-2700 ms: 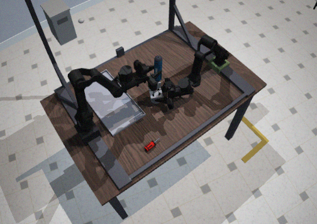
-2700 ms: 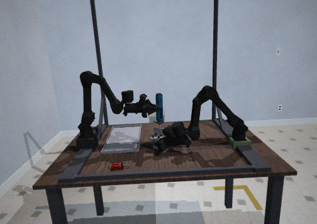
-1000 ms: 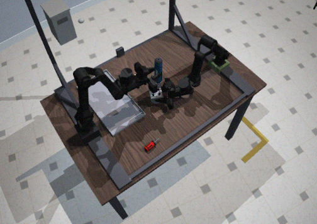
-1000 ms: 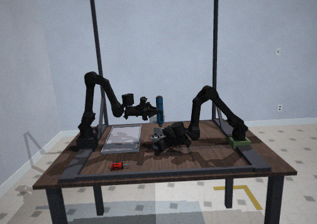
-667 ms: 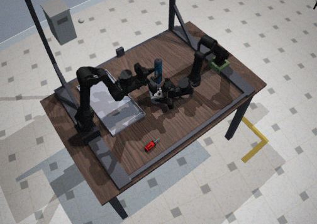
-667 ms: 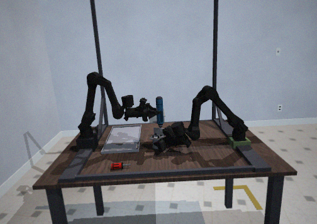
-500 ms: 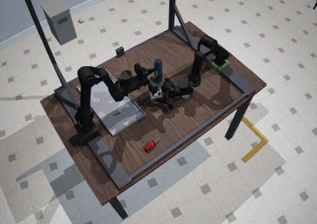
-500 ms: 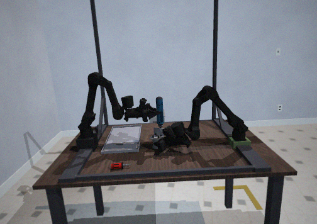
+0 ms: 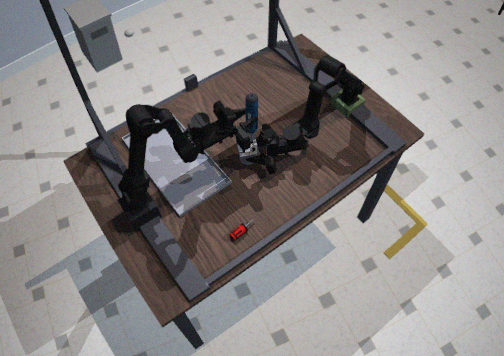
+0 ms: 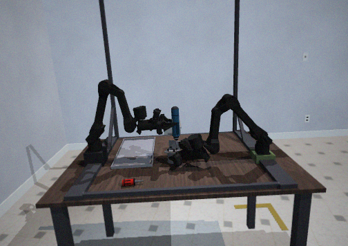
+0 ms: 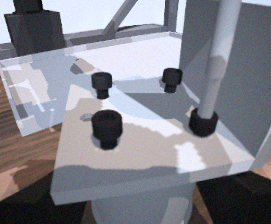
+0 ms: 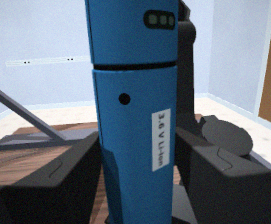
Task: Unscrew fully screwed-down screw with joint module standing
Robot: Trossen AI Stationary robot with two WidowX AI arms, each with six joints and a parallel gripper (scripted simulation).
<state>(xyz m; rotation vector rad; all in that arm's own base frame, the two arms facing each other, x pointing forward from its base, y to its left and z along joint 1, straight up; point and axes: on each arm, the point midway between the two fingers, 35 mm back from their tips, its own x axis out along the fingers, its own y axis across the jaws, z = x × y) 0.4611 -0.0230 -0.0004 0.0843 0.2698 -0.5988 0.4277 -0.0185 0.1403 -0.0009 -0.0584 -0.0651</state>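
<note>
My left hand is 2 cm to the left of the grey cylinder, 1 cm past it and 1 cm above it. Round my left hand: dark frame rail 29 cm ahead, 3 cm to the left, 3 cm below; then screw 3 cm above, 1 cm to the right, 1 cm ahead; then bracket 3 cm above, 2 cm to the right, 1 cm behind.
</note>
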